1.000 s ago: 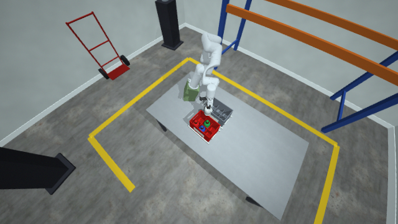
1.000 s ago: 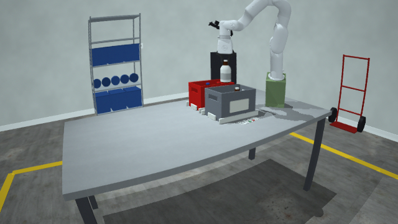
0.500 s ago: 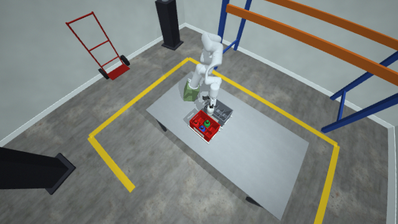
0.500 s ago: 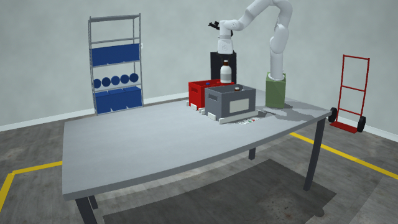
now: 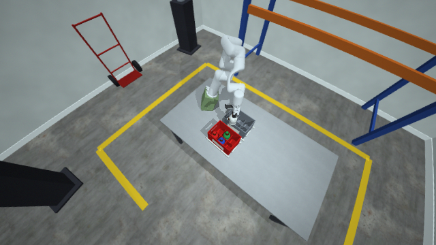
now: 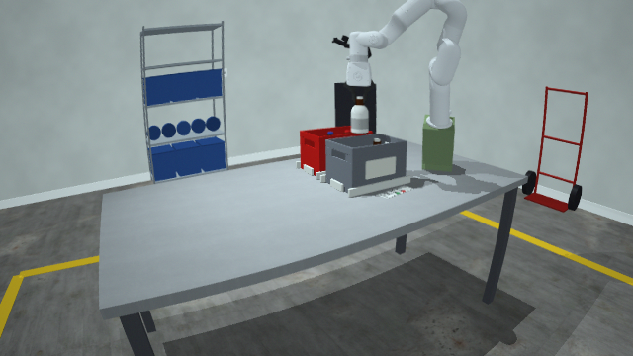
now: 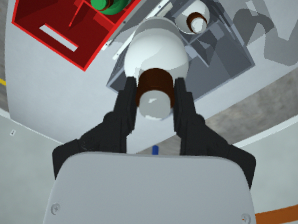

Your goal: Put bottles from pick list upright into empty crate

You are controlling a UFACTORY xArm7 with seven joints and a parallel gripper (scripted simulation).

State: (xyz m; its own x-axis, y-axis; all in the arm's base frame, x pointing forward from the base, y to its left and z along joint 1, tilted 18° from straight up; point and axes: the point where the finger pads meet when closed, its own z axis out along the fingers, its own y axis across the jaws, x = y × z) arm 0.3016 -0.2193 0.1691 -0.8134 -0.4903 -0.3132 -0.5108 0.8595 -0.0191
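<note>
Now: the grey crate 40 mm ahead of my hand, 80 mm to the left of it and 250 mm below it. Also, from my hand: red crate 10 mm behind, 150 mm to the right, 250 mm below; then green-labelled bottle 110 mm to the right, 250 mm below; then white-label bottle 50 mm behind, 50 mm to the left, 250 mm below.
</note>
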